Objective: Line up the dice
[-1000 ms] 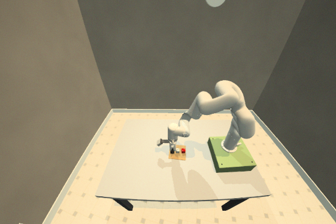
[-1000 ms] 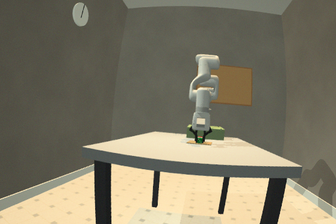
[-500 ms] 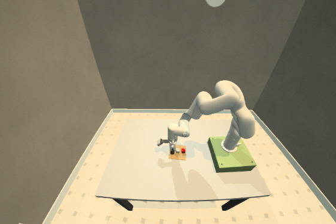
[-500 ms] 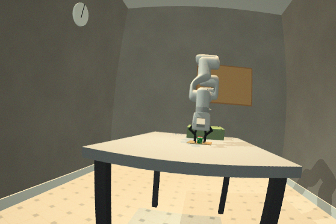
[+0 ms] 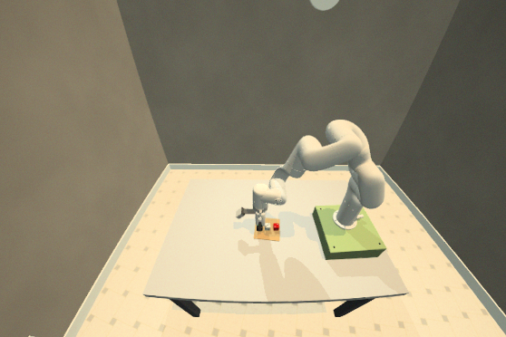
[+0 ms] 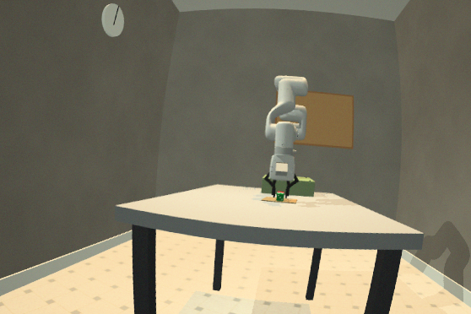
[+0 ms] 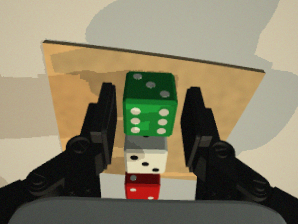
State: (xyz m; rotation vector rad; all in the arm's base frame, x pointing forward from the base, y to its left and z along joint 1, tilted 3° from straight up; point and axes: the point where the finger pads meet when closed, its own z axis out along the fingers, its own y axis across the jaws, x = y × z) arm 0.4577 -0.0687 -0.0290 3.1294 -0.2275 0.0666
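The green die is 20 mm below my hand. The rest, counted from my hand: red die 90 mm behind, 20 mm below, 10 mm to the left; then white die 40 mm behind, 20 mm below, 10 mm to the left; then mat 40 mm behind, 30 mm below, 10 mm to the left.
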